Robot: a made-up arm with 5 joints.
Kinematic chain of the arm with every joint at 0, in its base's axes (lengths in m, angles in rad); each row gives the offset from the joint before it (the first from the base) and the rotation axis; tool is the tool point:
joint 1: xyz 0 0 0.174 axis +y
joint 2: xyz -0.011 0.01 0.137 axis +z
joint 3: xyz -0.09 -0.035 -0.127 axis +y
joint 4: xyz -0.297 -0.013 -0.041 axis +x
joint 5: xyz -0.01 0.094 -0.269 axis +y
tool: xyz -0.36 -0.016 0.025
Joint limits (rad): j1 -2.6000..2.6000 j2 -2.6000..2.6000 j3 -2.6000..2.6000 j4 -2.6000..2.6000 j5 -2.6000..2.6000
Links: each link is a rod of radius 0.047 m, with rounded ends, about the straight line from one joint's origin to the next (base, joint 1, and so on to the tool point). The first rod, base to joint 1, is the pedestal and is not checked.
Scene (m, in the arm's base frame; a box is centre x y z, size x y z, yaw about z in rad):
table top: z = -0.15
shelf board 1: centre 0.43 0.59 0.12 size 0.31 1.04 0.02 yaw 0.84
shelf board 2: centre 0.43 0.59 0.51 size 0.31 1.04 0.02 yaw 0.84
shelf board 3: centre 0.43 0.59 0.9 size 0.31 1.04 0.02 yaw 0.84
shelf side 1: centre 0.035 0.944 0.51 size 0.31 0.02 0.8 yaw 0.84
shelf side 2: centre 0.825 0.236 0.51 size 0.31 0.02 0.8 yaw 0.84
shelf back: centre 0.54 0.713 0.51 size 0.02 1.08 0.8 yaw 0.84
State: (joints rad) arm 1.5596 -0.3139 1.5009 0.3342 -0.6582
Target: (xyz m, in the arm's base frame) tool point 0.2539 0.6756 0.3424
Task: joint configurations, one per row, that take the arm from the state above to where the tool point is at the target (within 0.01 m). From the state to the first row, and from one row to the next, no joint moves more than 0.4 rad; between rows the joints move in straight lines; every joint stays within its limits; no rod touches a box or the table.
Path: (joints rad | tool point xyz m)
1: 1.2865 -0.1023 1.5173 0.7118 -0.9251 | 0.3728 0.4258 0.7930
2: 1.0134 0.1094 1.5338 1.0895 -1.1921 | 0.1720 0.4831 0.7750
3: 0.7403 0.3210 1.5502 1.4671 -1.4590 | 0.0258 0.5214 0.6670
4: 0.4672 0.5327 1.5667 1.8447 -1.7260 | -0.0368 0.5291 0.5139
5: 0.1941 0.7443 1.5831 2.2224 -1.9929 | -0.0147 0.4997 0.3680
6: -0.0790 0.9560 1.5996 2.6000 -2.2599 | 0.0655 0.4330 0.2730
7: 0.2851 0.7334 1.6128 2.3175 -2.3258 | 0.0311 0.4358 0.2400
8: 0.6491 0.5108 1.6260 2.0350 -2.3917 | -0.0031 0.4412 0.2463
9: 1.0132 0.2881 1.6393 1.7526 -2.4576 | -0.0136 0.4487 0.2805
10: 1.3772 0.0655 1.6525 1.4701 -2.5235 | 0.0111 0.4577 0.3206
11: 1.7412 -0.1571 1.6657 1.1876 -2.5893 | 0.0671 0.4672 0.3424
12: 1.6634 -0.2643 1.5969 1.1275 -2.2882 | 0.1199 0.5590 0.3336
13: 1.5855 -0.3715 1.5280 1.0673 -1.9870 | 0.1851 0.6290 0.3317
14: 1.5076 -0.4787 1.4591 1.0072 -1.6858 | 0.2539 0.6756 0.3424

